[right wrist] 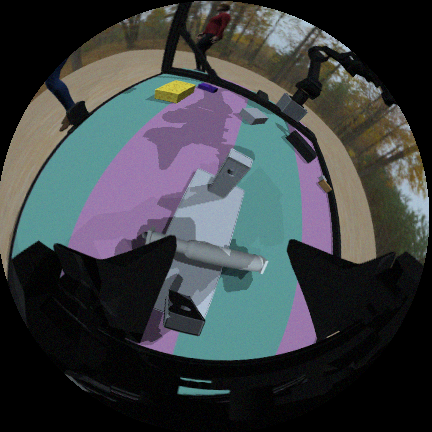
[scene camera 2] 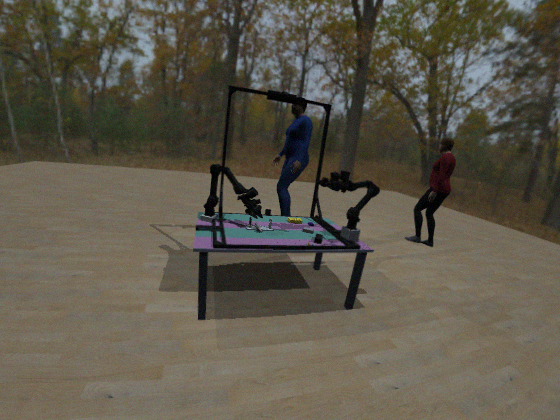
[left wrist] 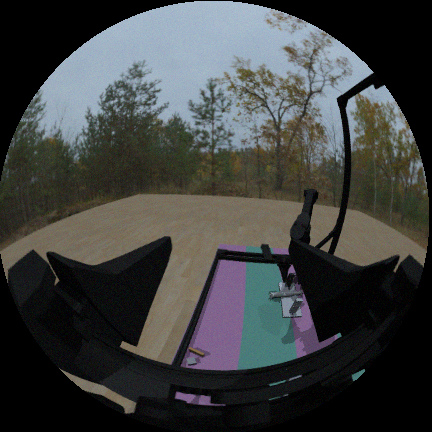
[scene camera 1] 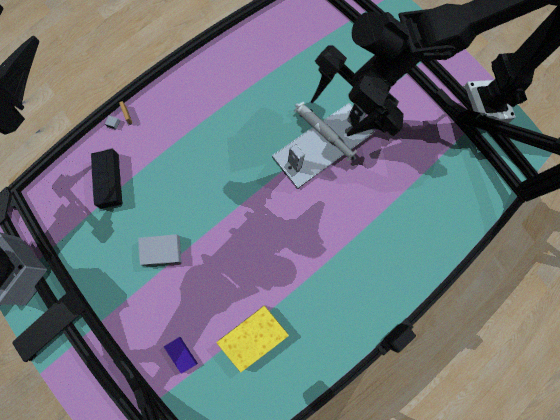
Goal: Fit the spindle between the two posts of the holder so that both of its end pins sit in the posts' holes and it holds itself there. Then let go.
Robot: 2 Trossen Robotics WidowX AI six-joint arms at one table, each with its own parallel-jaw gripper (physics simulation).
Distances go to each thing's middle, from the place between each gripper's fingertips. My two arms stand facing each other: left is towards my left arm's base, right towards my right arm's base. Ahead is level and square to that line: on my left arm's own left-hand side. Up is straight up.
Right now the spindle (scene camera 1: pixel 303 111) is 70 mm below my right hand. Round my right hand: holder plate (scene camera 1: pixel 319 153) 80 mm below, 20 mm behind, 10 mm to the left.
Right now the spindle is 400 mm below my left hand, 380 mm to the right of it and 120 mm behind it. The rest, counted from my left hand: holder plate (420 mm below, 380 mm to the right, 140 mm behind).
